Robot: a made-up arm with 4 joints. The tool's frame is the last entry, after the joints.
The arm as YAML. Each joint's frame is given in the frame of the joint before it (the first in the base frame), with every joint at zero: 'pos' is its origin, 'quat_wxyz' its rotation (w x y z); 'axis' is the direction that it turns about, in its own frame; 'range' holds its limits. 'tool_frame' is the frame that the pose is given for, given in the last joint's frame.
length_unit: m
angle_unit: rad
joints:
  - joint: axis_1
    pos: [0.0, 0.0, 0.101]
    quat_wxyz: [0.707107, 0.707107, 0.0, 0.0]
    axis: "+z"
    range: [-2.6, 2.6]
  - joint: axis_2
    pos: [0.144, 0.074, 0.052]
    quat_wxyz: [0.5, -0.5, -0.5, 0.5]
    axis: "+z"
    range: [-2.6, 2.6]
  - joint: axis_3
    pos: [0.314, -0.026, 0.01]
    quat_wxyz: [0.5, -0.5, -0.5, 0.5]
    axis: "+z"
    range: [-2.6, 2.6]
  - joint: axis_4
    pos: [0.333, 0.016, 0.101]
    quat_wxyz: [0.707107, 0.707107, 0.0, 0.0]
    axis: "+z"
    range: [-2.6, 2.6]
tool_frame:
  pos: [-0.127, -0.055, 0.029]
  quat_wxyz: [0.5, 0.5, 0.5, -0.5]
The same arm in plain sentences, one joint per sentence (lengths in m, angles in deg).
The arm has four revolute joints in a row. What follows holds with every joint at zero, and every direction is one of the base frame's.
Joint 1 sits 0.101 m along +z from the base frame's origin and turns about -y, from -148.97 to 148.97 deg.
Joint 2 sits 0.144 m along +x and 0.052 m along -y and 0.074 m along +z from joint 1 and turns about -x, from -148.97 to 148.97 deg.
Joint 3 sits 0.01 m along -x and 0.026 m along -y and 0.314 m along +z from joint 2 and turns about -z, from -148.97 to 148.97 deg.
Joint 4 sits 0.016 m along +x and 0.333 m along +y and 0.101 m along -z from joint 3 and turns about -x, from -148.97 to 148.97 deg.
The tool frame, which is the frame that the pose is given for, sits 0.029 m along -x and 0.127 m along -y and 0.055 m along +z from joint 4; its axes are parallel to the base frame's.

